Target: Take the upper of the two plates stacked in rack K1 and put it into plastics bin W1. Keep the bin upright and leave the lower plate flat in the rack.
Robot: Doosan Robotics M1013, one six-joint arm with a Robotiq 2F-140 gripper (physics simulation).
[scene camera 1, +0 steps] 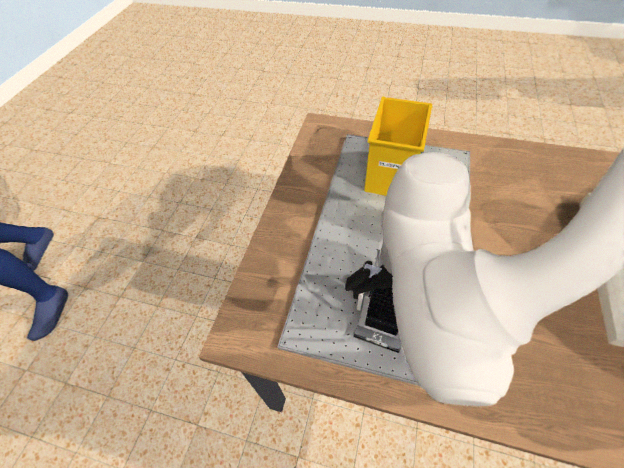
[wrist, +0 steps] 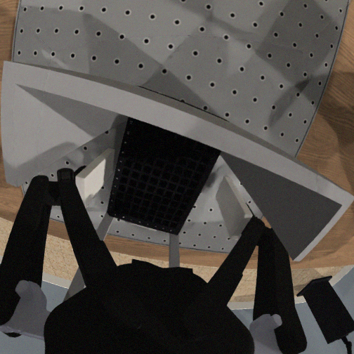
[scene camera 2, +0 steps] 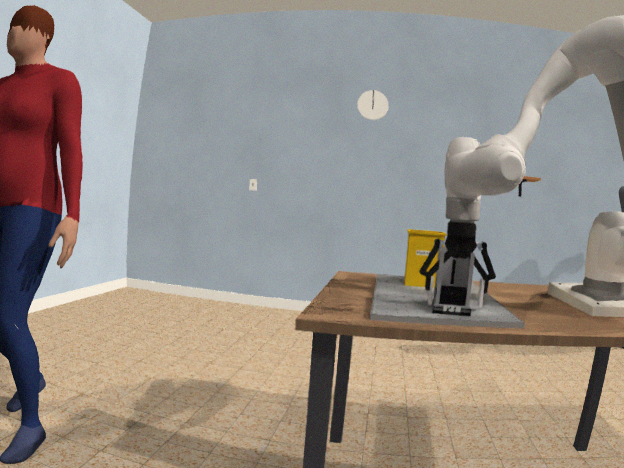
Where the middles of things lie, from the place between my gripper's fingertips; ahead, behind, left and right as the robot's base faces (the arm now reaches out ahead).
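The yellow plastics bin W1 (scene camera 1: pixel 399 131) is 43 cm to the right of my hand, and it's 8 cm above my hand and 1 cm ahead of it.
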